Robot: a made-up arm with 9 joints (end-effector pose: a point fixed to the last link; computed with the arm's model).
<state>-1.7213 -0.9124 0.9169 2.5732 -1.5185 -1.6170 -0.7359 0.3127 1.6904</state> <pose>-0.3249 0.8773 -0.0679 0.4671 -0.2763 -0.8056 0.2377</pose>
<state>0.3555 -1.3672 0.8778 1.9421 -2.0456 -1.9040 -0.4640 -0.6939 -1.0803</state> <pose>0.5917 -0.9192 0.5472 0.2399 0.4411 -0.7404 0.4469</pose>
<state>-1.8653 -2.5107 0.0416 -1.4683 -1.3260 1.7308 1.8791 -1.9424 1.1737</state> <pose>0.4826 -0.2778 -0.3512 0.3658 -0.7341 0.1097 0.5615</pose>
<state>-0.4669 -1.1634 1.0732 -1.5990 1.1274 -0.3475 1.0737 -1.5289 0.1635</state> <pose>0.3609 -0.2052 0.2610 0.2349 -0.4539 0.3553 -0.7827</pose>
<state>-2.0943 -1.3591 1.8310 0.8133 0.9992 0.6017 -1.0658 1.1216 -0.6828</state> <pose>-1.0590 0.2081 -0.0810 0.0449 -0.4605 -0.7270 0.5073</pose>
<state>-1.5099 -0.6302 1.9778 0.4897 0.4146 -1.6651 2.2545 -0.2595 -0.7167</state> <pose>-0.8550 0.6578 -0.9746 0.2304 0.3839 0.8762 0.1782</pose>
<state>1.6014 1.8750 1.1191 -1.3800 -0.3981 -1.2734 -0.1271 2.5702 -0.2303</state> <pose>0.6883 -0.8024 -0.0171 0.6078 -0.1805 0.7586 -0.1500</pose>
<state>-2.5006 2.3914 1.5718 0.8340 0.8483 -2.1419 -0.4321 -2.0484 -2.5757</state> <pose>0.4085 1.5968 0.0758 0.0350 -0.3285 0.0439 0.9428</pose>
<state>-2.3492 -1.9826 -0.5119 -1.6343 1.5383 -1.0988 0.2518 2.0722 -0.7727</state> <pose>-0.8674 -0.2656 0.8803 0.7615 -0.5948 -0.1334 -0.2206</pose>
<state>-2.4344 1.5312 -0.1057 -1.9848 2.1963 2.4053 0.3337 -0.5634 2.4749</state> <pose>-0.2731 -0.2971 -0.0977 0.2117 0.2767 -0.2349 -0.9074</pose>
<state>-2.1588 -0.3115 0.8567 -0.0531 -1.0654 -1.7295 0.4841 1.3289 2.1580</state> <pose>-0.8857 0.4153 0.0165 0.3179 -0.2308 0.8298 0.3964</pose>
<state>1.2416 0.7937 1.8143 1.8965 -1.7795 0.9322 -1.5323 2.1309 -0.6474</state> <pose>-0.9100 -0.0970 1.3891 0.6507 -0.7120 -0.2416 -0.1063</pose>
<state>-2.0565 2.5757 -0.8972 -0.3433 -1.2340 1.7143 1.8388 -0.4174 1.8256</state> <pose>1.0788 0.0976 -0.4686 0.5686 -0.7359 0.3281 0.1658</pose>
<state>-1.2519 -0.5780 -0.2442 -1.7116 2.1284 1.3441 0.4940 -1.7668 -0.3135</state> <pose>-0.0961 -0.6646 0.6192 0.9406 0.1831 0.2022 -0.2024</pose>
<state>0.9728 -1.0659 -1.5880 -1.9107 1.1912 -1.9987 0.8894 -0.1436 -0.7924</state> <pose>-0.1469 -0.6241 -0.7169 0.3397 -0.3868 0.7837 0.3476</pose>
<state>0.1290 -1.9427 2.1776 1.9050 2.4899 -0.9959 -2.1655 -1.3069 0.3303</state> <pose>0.1572 0.1566 0.8630 0.1896 0.4105 -0.6244 -0.6369</pose>
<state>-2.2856 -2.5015 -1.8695 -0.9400 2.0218 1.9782 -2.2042 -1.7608 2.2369</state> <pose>0.0317 -0.2874 -0.1701 0.4040 -0.7794 -0.3664 0.3084</pose>
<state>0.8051 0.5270 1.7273 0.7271 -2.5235 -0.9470 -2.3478 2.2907 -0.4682</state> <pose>0.1728 -0.1739 1.0683 0.3593 0.2425 -0.6622 0.6112</pose>
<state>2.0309 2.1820 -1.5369 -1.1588 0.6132 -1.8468 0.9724 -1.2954 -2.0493</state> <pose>-0.1430 0.5081 0.5214 0.1359 -0.2311 0.1313 -0.9544</pose>
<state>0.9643 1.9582 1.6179 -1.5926 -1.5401 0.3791 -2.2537 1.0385 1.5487</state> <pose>-0.5583 -0.4372 -1.0727 0.2578 -0.4985 0.6169 0.5518</pose>
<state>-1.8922 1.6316 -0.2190 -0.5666 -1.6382 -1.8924 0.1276 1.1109 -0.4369</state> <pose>0.7253 1.2892 1.1256 0.1595 0.4266 -0.0213 0.8900</pose>
